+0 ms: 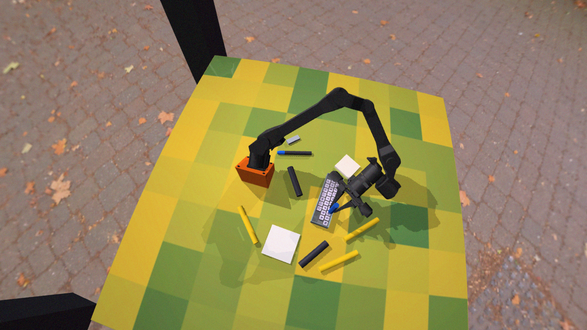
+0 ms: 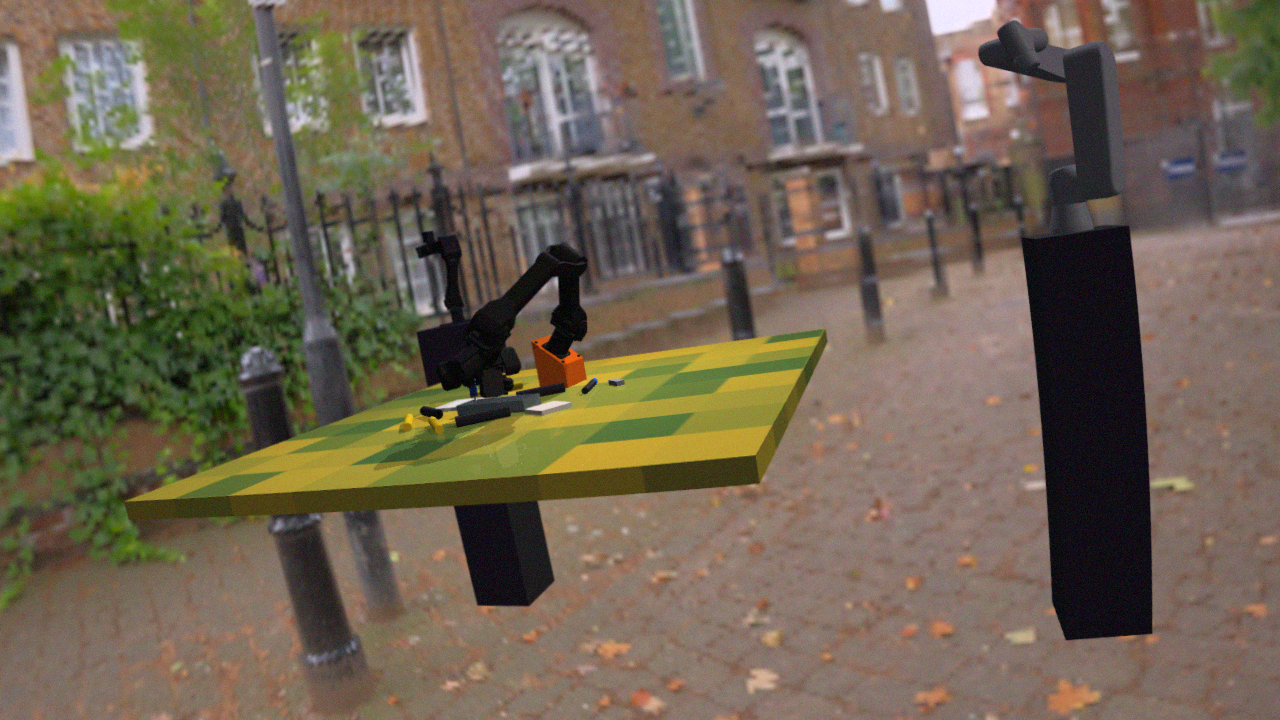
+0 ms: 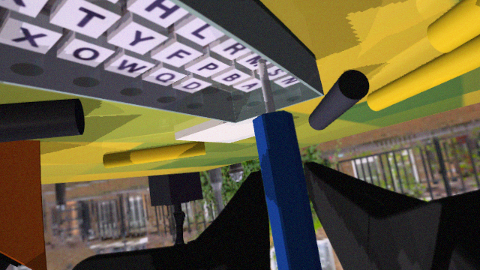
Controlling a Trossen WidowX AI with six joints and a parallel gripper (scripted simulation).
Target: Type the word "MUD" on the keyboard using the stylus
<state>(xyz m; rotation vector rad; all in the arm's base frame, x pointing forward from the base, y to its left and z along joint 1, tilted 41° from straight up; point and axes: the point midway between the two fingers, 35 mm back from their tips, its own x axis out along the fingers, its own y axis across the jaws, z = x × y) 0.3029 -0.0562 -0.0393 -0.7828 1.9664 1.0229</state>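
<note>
My gripper tip is 60 mm above the m key. From my gripper tip the other things lie so: white pad (140 mm behind, 140 mm to the right, 70 mm below); then blue stylus (10 mm below); then D key (40 mm behind, 10 mm to the left, 60 mm below).
</note>
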